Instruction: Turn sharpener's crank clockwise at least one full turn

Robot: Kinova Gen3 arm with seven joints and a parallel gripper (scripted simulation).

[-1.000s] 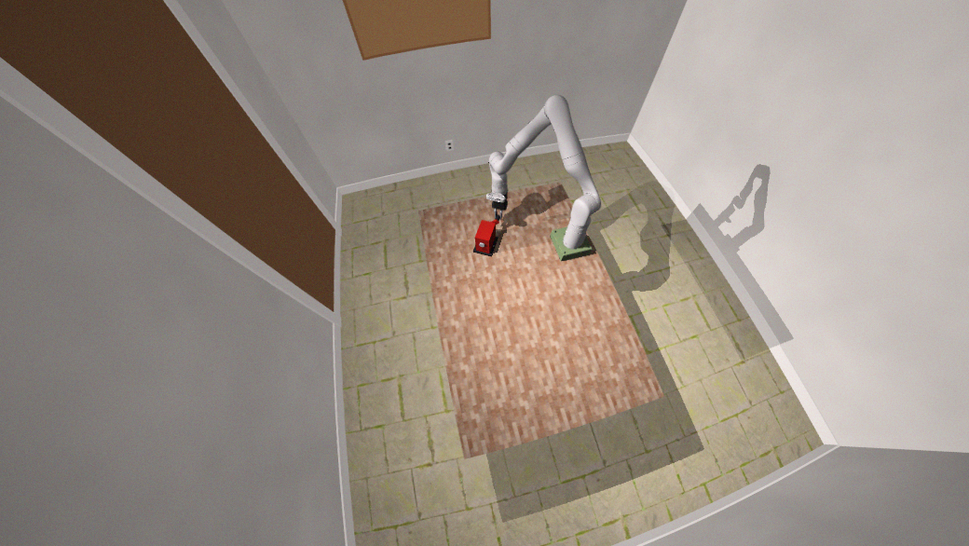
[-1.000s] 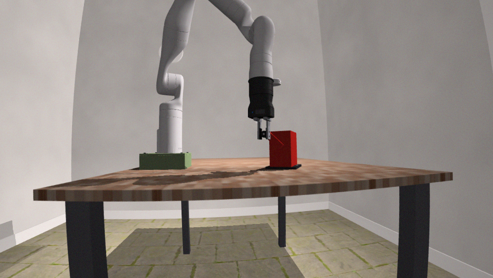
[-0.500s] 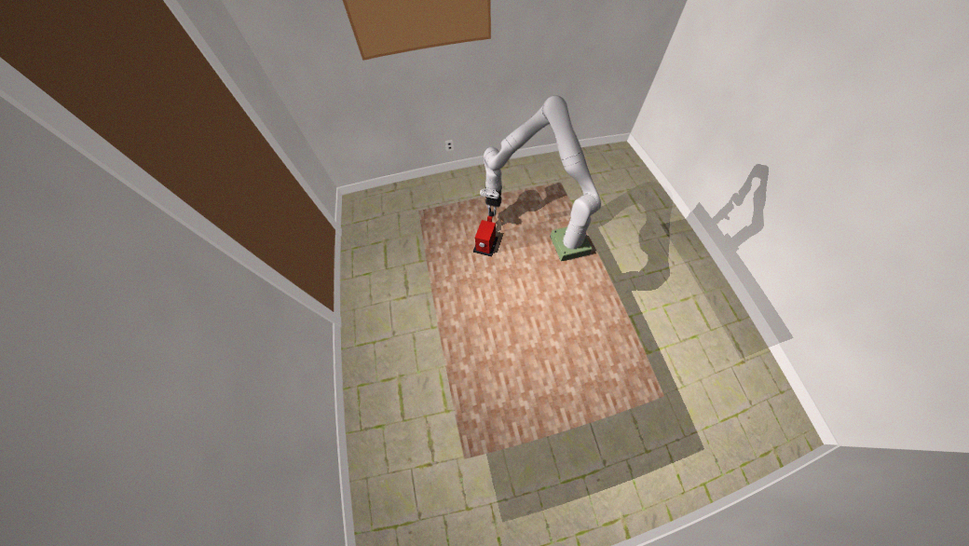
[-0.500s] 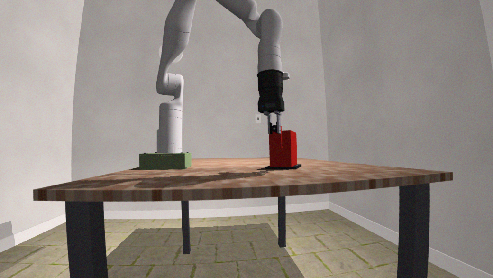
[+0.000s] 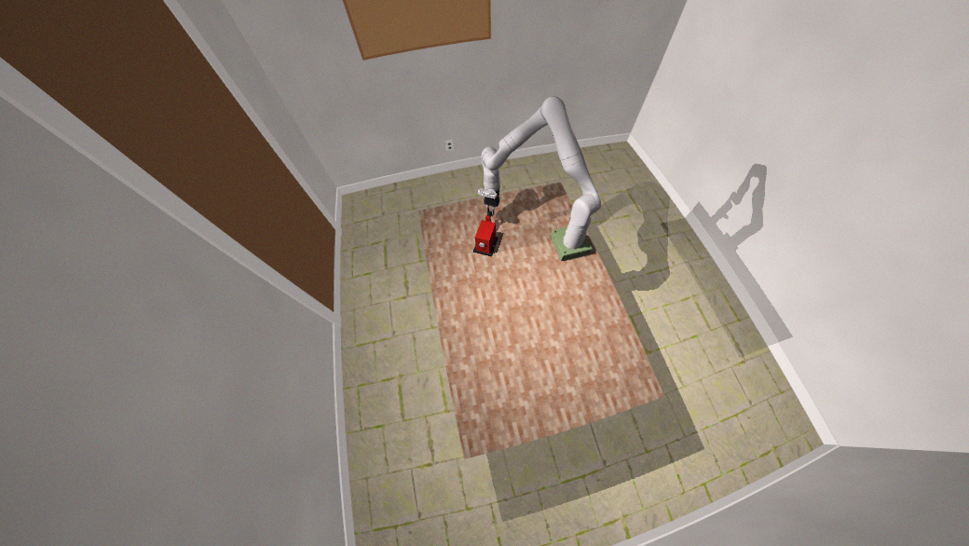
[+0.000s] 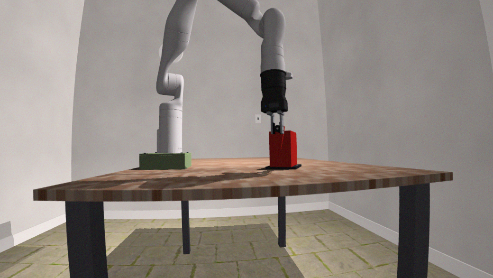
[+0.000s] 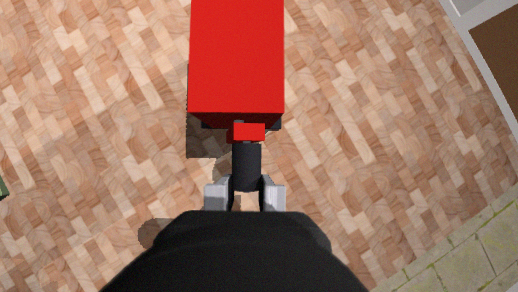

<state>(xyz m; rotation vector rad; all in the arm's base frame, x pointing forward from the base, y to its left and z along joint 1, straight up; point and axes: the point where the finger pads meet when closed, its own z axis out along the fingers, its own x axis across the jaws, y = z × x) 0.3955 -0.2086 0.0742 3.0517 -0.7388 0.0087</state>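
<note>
My hand is 2 cm to the right of the dark handle and 1 cm short of it.
</note>
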